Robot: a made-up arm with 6 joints. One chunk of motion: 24 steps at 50 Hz.
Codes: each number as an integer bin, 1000 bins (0 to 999) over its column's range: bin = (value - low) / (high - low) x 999, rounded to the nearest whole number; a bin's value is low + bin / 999 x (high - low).
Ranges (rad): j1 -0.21..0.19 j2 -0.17..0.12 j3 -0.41..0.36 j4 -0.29..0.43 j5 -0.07..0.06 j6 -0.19..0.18
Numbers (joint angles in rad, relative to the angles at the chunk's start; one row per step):
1: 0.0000 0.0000 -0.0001 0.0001 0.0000 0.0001
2: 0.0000 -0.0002 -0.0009 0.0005 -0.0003 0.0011
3: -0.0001 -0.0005 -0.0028 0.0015 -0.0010 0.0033
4: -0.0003 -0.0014 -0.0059 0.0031 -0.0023 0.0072
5: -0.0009 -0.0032 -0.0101 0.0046 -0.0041 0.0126
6: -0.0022 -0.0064 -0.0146 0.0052 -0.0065 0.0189
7: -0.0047 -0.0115 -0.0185 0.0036 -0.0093 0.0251
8: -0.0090 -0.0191 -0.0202 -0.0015 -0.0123 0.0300
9: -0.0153 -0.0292 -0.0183 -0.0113 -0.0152 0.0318
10: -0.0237 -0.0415 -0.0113 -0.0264 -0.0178 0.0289
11: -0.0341 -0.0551 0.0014 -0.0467 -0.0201 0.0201
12: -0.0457 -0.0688 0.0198 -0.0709 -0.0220 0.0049
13: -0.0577 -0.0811 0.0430 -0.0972 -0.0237 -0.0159
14: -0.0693 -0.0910 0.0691 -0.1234 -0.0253 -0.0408
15: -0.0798 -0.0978 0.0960 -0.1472 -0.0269 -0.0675
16: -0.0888 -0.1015 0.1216 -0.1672 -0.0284 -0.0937
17: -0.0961 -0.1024 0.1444 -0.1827 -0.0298 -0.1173
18: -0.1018 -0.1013 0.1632 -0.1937 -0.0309 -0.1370
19: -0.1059 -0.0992 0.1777 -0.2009 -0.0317 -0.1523
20: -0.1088 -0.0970 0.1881 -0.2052 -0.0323 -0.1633
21: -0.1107 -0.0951 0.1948 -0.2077 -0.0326 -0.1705
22: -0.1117 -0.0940 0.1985 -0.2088 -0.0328 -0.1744
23: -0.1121 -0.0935 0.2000 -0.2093 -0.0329 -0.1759
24: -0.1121 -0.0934 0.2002 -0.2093 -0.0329 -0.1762
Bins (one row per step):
1: 524 586 532 403 538 513
2: 524 585 531 403 536 516
3: 524 584 528 404 530 522
4: 524 581 524 407 520 532
5: 522 575 519 409 506 547
6: 519 564 513 410 488 564
7: 513 546 508 407 466 581
8: 502 520 506 400 443 594
9: 486 485 508 387 421 599
10: 465 443 517 366 401 591
11: 439 396 534 338 383 567
12: 410 349 558 304 369 526
13: 380 306 588 268 356 470
14: 351 272 622 231 344 403
15: 325 249 656 198 331 331
16: 303 236 690 170 320 260
17: 284 233 719 149 309 196
18: 270 237 744 134 300 143
19: 260 244 762 124 294 102
20: 253 251 776 118 290 72
21: 248 258 785 114 287 53
22: 246 262 789 113 286 42
23: 245 264 791 112 285 38
24: 245 264 792 112 285 37

